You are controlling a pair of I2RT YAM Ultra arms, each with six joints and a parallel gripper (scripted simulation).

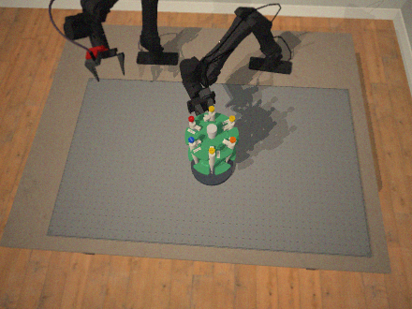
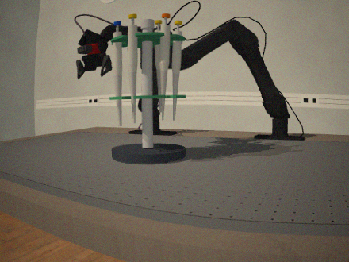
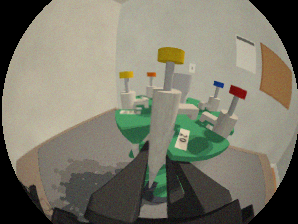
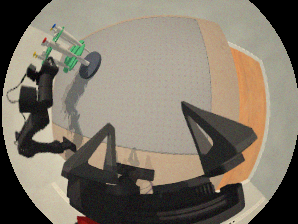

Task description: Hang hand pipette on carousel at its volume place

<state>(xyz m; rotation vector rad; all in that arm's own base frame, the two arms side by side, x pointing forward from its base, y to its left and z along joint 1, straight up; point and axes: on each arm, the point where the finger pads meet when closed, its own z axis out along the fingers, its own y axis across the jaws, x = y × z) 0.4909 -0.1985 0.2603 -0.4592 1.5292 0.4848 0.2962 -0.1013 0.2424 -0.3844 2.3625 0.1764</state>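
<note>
Right now the pipette is 20 mm below my left hand, 10 mm to the right of it and 10 mm ahead of it.
</note>
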